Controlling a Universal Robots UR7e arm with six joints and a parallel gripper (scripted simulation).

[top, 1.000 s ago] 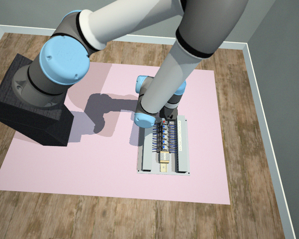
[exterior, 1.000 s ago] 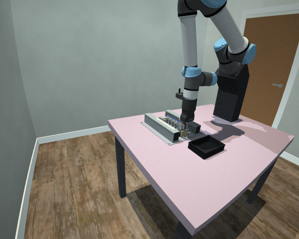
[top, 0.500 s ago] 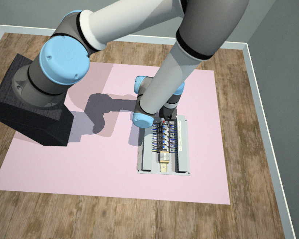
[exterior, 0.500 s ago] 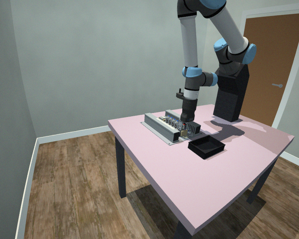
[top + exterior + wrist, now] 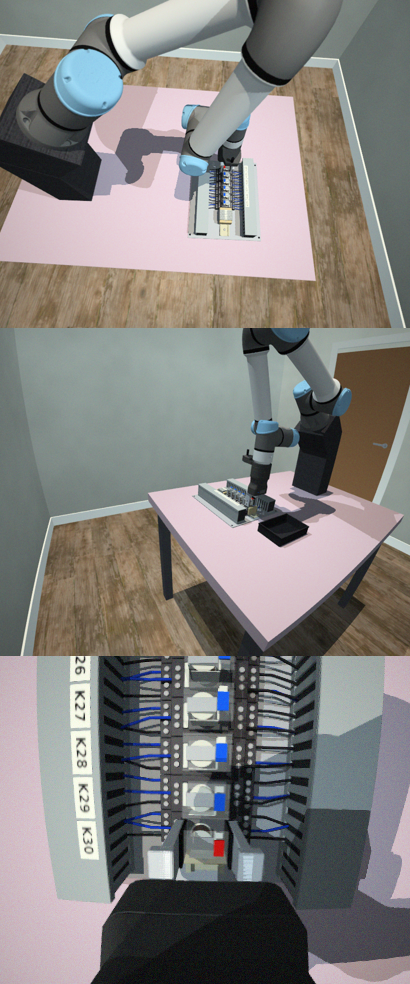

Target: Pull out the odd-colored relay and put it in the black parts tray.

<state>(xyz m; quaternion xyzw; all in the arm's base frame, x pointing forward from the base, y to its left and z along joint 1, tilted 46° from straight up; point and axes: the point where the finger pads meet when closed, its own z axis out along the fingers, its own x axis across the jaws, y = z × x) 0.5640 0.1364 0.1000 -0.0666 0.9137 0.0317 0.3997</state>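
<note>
My hand is 10 mm above the red-button relay. The rest, counted from my hand: black parts tray 50 mm behind, 170 mm to the left, 40 mm below; grey relay panel 20 mm ahead, 100 mm to the right, 30 mm below.
</note>
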